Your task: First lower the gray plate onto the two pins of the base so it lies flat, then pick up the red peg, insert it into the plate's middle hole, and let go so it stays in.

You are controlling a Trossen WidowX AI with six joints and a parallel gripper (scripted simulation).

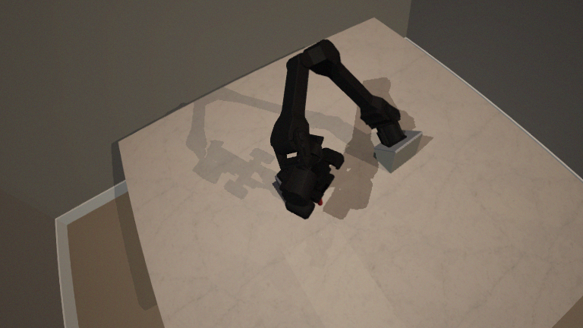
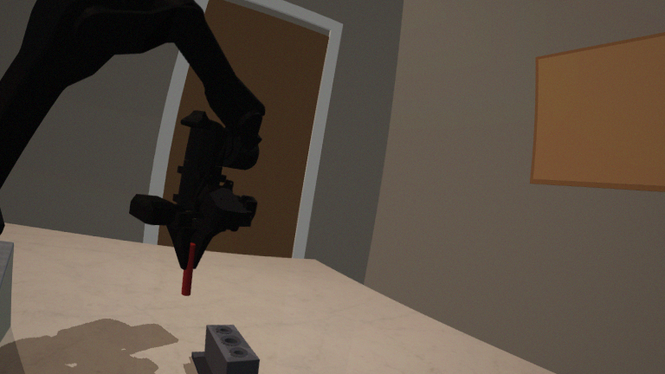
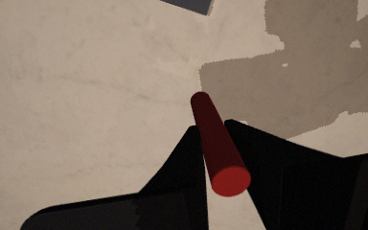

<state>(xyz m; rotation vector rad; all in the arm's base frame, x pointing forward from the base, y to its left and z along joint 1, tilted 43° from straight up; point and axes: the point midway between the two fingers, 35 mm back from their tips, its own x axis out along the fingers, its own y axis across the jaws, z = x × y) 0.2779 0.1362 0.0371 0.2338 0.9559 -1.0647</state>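
The gray plate lies 50 mm ahead of my gripper tip, 110 mm to the right of it and 70 mm below it. The rest, counted from my gripper tip: red peg (right at my gripper tip); dark base (50 mm ahead, 110 mm to the right, 110 mm below).
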